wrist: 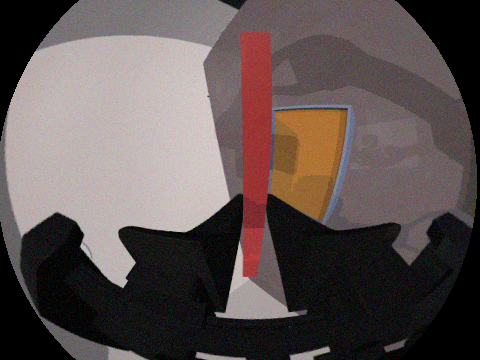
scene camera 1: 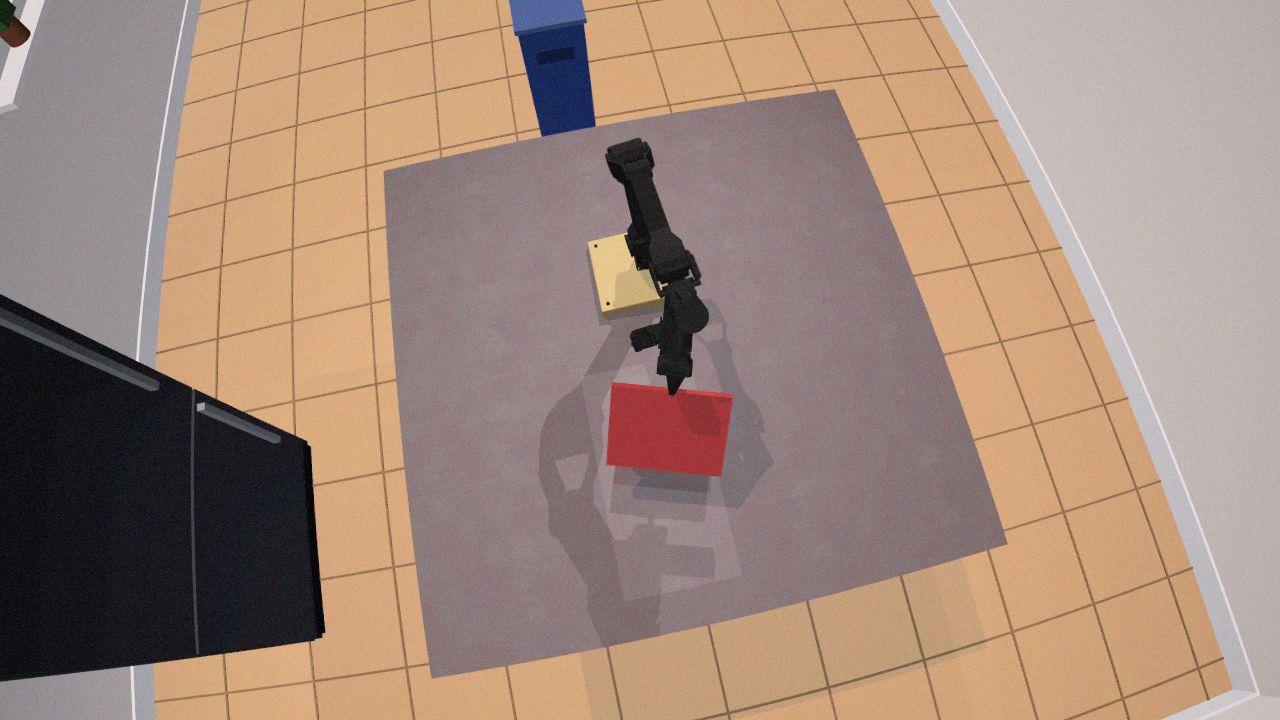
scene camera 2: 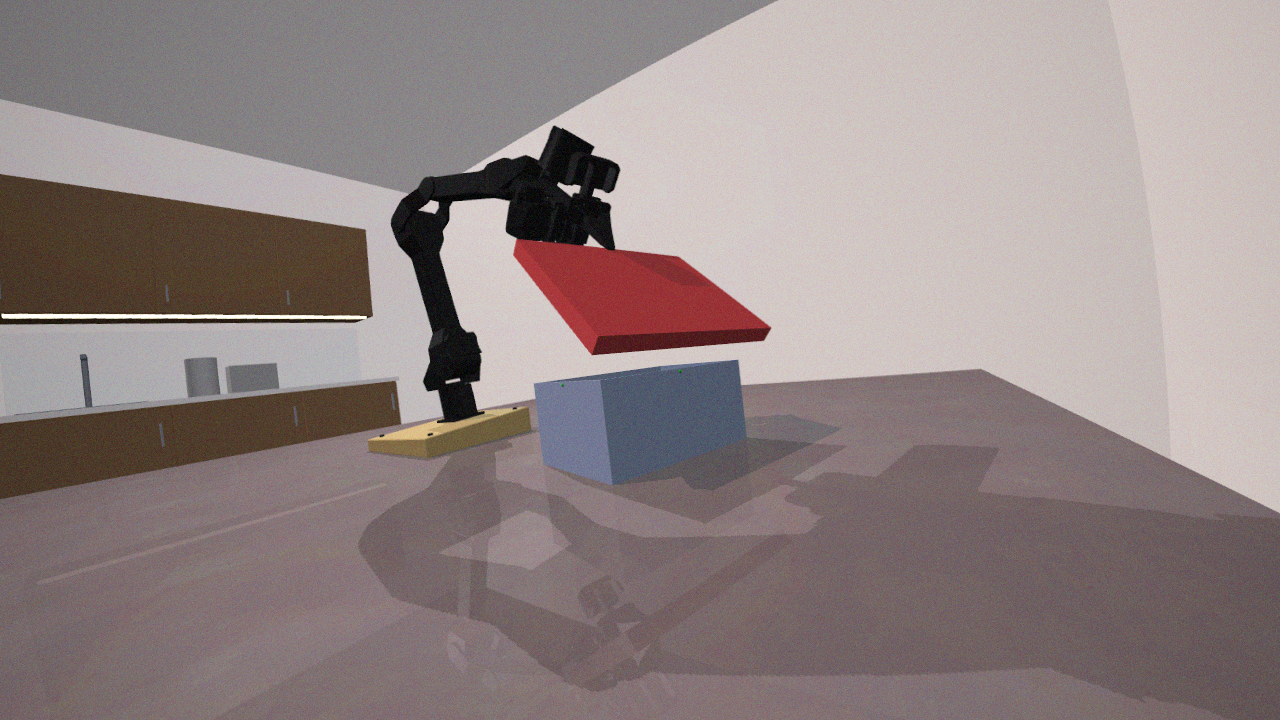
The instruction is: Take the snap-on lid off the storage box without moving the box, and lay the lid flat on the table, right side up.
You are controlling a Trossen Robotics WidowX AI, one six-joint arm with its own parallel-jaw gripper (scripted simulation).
gripper: holds a red lid (scene camera 2: 619, 301)
